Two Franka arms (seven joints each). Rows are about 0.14 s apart.
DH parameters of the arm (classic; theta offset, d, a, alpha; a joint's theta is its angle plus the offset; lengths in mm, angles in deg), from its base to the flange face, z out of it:
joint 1: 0 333 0 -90
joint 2: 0 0 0 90
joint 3: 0 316 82.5 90
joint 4: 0 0 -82.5 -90
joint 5: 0 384 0 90
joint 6: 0 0 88 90
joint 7: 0 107 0 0
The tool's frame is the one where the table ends.
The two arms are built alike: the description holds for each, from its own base.
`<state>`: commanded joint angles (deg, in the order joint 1, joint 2, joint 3, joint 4, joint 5, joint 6, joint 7); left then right.
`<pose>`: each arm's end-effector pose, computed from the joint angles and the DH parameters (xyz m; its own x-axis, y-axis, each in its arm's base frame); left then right.
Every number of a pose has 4 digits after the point.
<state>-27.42 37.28 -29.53 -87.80 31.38 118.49 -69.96 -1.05 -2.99 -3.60 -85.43 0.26 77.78 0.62</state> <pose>0.4511 -0.5367 0.3097 0.9881 0.0364 0.1492 0.0497 -0.9950 -0.0862 0.5130 -0.0422 0.6713 0.9926 -0.0903 -0.0814 -0.0911 -0.9958 -0.0069</pose>
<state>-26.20 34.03 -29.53 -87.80 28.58 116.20 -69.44 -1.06 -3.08 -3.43 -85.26 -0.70 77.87 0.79</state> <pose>0.4591 -0.5241 0.3425 0.9862 0.0795 0.1450 0.0914 -0.9928 -0.0773 0.5126 -0.0428 0.6736 0.9927 -0.0940 -0.0751 -0.0935 -0.9956 0.0099</pose>
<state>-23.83 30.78 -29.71 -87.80 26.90 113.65 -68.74 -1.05 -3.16 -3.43 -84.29 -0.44 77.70 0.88</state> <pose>0.4744 -0.5015 0.3752 0.9804 0.1253 0.1521 0.1382 -0.9873 -0.0778 0.5114 -0.0421 0.6817 0.9937 -0.0946 -0.0599 -0.0945 -0.9955 0.0052</pose>
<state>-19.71 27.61 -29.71 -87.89 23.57 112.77 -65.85 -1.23 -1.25 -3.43 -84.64 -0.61 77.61 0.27</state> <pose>0.5021 -0.4655 0.4076 0.9741 0.1756 0.1422 0.1841 -0.9817 -0.0483 0.5225 -0.0443 0.6615 0.9910 -0.0877 -0.1007 -0.0871 -0.9962 0.0097</pose>
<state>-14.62 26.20 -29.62 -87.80 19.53 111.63 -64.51 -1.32 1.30 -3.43 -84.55 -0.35 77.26 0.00</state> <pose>0.5356 -0.4192 0.4212 0.9575 0.2716 0.0975 0.2752 -0.9611 -0.0255 0.5358 -0.0449 0.6382 0.9853 -0.0834 -0.1493 -0.0832 -0.9965 0.0074</pose>
